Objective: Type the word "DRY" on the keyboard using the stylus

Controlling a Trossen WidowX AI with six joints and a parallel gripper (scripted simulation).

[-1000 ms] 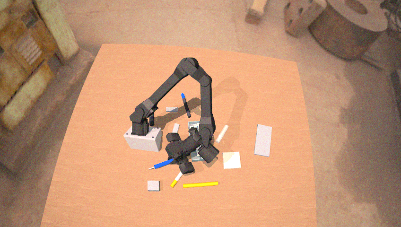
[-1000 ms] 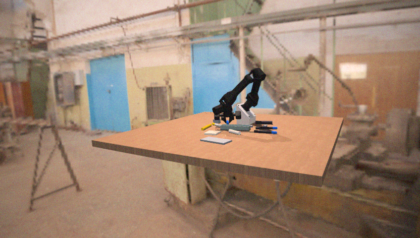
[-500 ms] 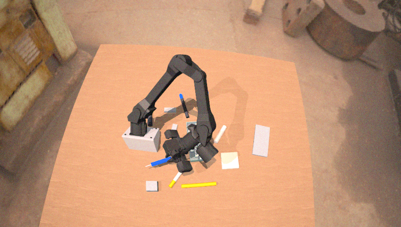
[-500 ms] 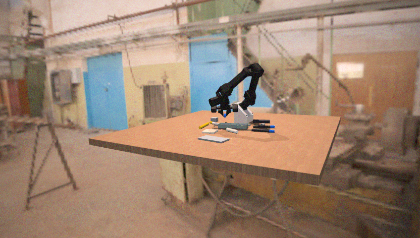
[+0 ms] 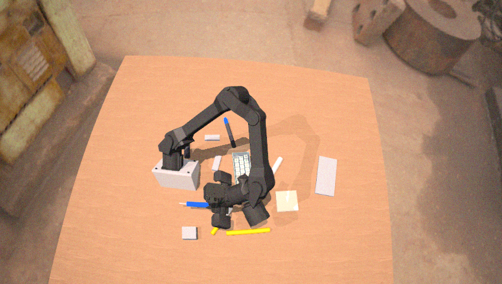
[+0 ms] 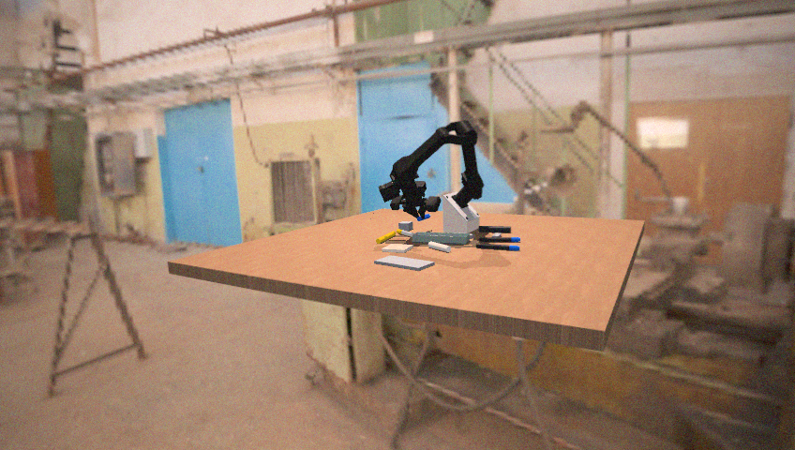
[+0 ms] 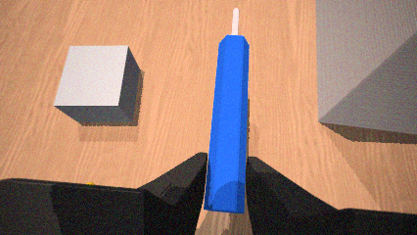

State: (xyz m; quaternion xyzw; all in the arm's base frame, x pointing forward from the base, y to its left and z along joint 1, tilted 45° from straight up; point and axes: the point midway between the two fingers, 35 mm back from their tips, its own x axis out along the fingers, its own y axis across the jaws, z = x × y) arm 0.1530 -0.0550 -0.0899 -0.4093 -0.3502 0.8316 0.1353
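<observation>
Now: the blue stylus 6 cm behind my gripper tip. From my gripper tip the other things lie so: grey cube (10 cm to the right, 6 cm behind, 4 cm below); then stylus tip (9 cm behind, 1 cm to the right); then yellow-tipped marker (5 cm to the right, 5 cm below, 4 cm ahead).
</observation>
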